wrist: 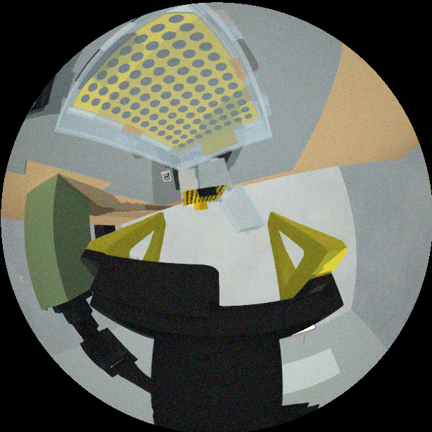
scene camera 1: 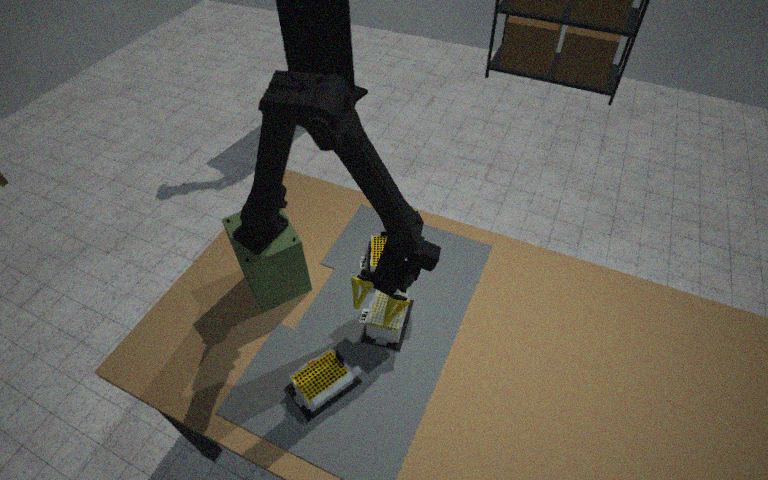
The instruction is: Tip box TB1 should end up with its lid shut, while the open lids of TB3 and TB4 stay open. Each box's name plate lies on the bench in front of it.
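Places are measured from the arm's base along level axes (x left, y back, z up), in centimetres.
Pixels of known places: gripper, between the fingertips: (scene camera 1: 370, 317); arm's base, origin of its link: (scene camera 1: 261, 230).
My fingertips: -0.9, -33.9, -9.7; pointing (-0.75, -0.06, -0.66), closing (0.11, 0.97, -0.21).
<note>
Ahead of a thing's pixels: the offset from my fingertips to its middle, as dx, dy, dz. "*": to the spot under its first point. Level surfaces: height alone.
Tip box TB1 @(+7.3, +1.3, -8.6) (scene camera 1: 376, 335), the middle box, has its plate @(* +5.6, +6.5, -12.3) (scene camera 1: 364, 315) beside it. Its clear lid @(* +4.4, +0.7, -4.8) (scene camera 1: 378, 313) (wrist: 100, 131) lies over the yellow grid and makes it look pale; whether it is fully seated I cannot tell. My gripper (scene camera 1: 372, 315) (wrist: 216, 217) is open and empty, close above TB1. The back box @(+24.2, +11.9, -6.0) (scene camera 1: 378, 251) (wrist: 205, 180), apparently TB4, has its clear lid (wrist: 240, 210) open; the arm partly hides it in the scene view. The front box @(-16.2, +3.2, -6.0) (scene camera 1: 320, 376), presumably TB3, shows a bright uncovered grid; its plate is unreadable and its lid indistinct.
The boxes stand on a grey mat @(dz -12.5) (scene camera 1: 453, 254) on the tan bench @(dz -12.8) (scene camera 1: 566, 339). The green base block (scene camera 1: 274, 277) (wrist: 42, 240) stands left of the mat and carries the arm. A shelf unit (scene camera 1: 555, 83) stands on the floor far behind the bench.
</note>
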